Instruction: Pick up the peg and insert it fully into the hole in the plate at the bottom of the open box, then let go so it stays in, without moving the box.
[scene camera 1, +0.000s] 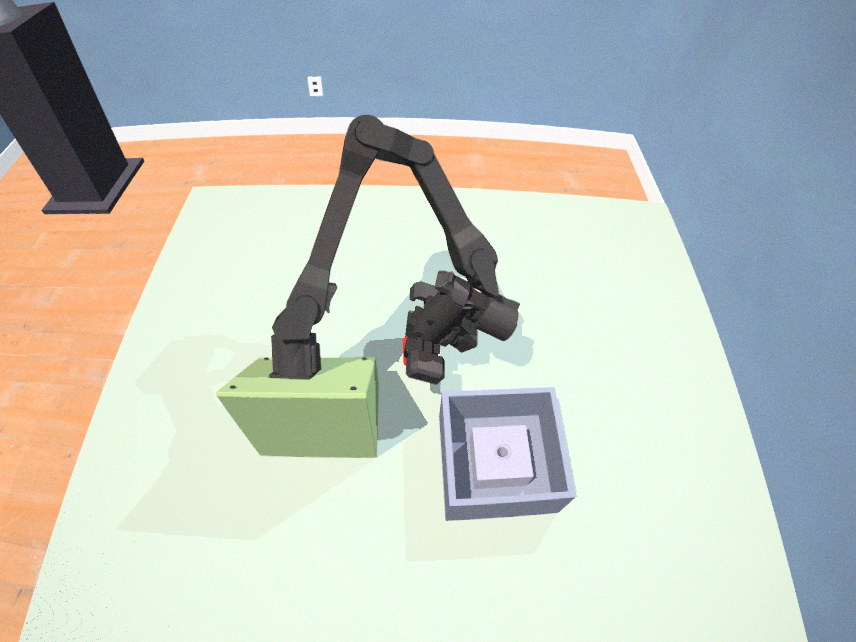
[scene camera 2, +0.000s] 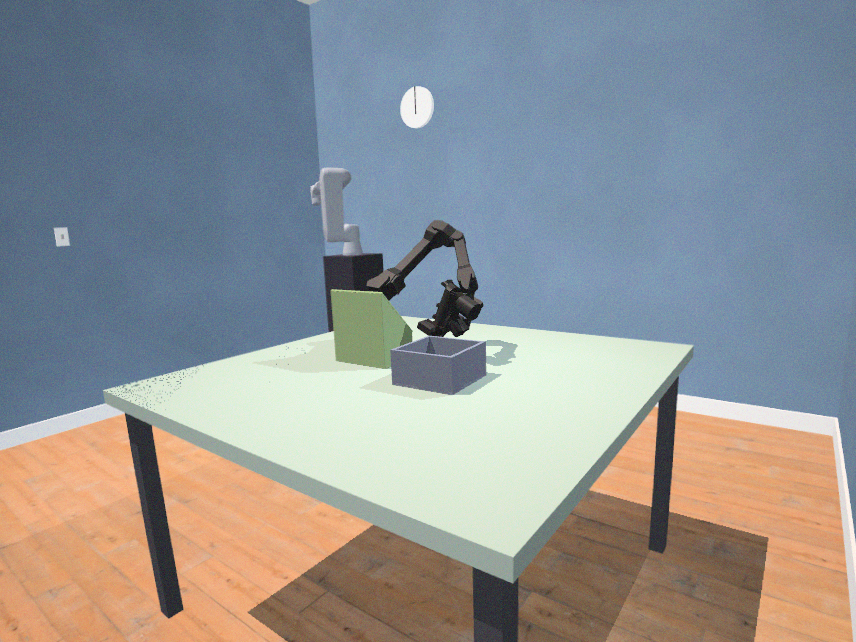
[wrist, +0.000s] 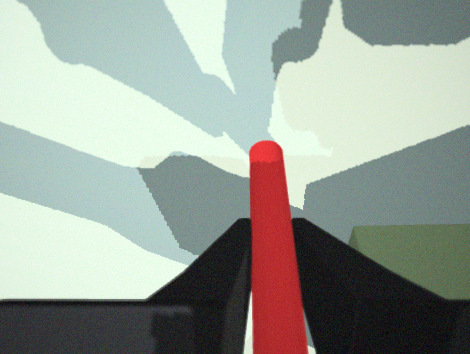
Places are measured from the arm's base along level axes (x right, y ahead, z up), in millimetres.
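Pixels of known places: gripper, fingertip midpoint: (scene camera 1: 405, 352) (wrist: 270, 230); arm's base, link origin: (scene camera 1: 295, 373) (scene camera 2: 369, 309).
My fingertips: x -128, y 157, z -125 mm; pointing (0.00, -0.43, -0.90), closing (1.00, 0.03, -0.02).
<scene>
Ahead of a thing's pixels: the offset from my fingertips to its top centre. "spot": to the spot under its first point. Level surfaces: height alone.
The peg is a red cylinder @(spot: dx -1, dy +9, dz +10 mm) (wrist: 271, 240) (scene camera 1: 405, 350). In the wrist view it runs from the bottom edge up past the fingertips; its lower part is cut off. In scene camera 1 a red sliver shows beside the gripper; the peg cannot be made out in scene camera 2. My gripper (wrist: 270, 230) (scene camera 1: 413, 338) is shut on the peg, one dark finger against each side. The open grey-blue box @(dx +192, dy +171, dz +61 mm) (scene camera 1: 504, 510) (scene camera 2: 420, 369) stands apart from the gripper, nearer scene camera 1's lower edge. Inside, the pale square plate @(dx +192, dy +171, dz +24 mm) (scene camera 1: 487, 469) has a round hole @(spot: dx +185, dy +176, dz +3 mm) (scene camera 1: 503, 451) at its middle.
The arm's green base block (scene camera 1: 318, 428) (scene camera 2: 359, 328) (wrist: 410, 255) stands left of the box in scene camera 1. The box's raised walls surround the plate. The pale green table @(dz -37 mm) (scene camera 1: 622, 552) (scene camera 2: 484, 456) carries these things, and arm shadows cross it.
</scene>
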